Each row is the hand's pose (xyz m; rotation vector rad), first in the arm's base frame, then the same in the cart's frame.
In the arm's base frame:
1: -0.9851 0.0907 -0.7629 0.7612 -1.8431 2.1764
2: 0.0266 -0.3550 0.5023 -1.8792 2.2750 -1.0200
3: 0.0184 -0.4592 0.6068 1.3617 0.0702 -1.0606
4: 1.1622 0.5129 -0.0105 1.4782 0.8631 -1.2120
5: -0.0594 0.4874 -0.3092 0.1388 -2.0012 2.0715
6: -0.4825 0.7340 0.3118 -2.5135 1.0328 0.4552
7: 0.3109 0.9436 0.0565 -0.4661 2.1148 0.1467
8: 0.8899 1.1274 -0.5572 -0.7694 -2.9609 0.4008
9: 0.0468 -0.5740 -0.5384 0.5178 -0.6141 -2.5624
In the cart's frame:
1: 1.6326 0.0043 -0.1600 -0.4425 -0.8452 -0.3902
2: 0.3078 -0.7814 0.5112 -1.0669 -1.7096 -0.7476
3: 0.2550 -0.7916 0.6489 -0.0953 0.4831 2.1816
4: -0.2834 -1.0935 -0.8522 -0.6702 0.4877 1.6028
5: 0.8654 -0.7053 -0.5178 -0.6244 -0.4325 -0.3056
6: 1.2252 -1.2815 -0.1129 0.8403 2.5433 0.7580
7: 0.6390 -1.3203 -0.7401 -2.3733 -1.3116 0.5253
8: 0.3039 -1.0469 -1.4875 -1.9834 0.1777 -0.1672
9: 0.4015 0.1414 -0.0095 1.0987 -0.1040 0.9780

